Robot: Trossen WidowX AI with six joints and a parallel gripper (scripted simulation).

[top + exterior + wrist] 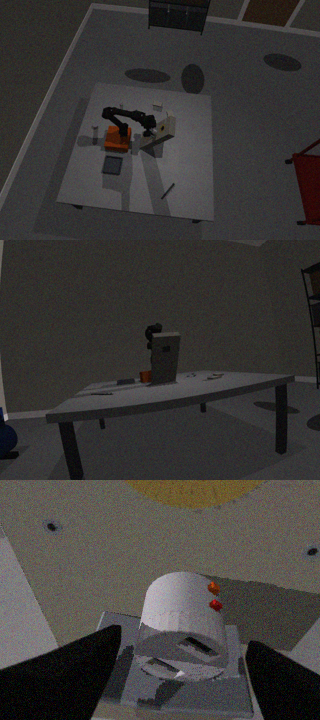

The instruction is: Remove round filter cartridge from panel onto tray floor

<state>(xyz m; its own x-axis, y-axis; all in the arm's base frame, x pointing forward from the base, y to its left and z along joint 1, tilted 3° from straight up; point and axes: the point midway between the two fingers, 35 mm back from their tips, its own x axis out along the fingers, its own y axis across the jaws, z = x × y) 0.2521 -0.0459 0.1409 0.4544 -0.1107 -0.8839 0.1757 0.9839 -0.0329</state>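
Now: the round filter cartridge 1 cm below my gripper tip. From my gripper tip the other things lie so: dark tray: 36 cm behind, 22 cm to the right, 21 cm below; then beige service panel: 5 cm ahead, 3 cm below.
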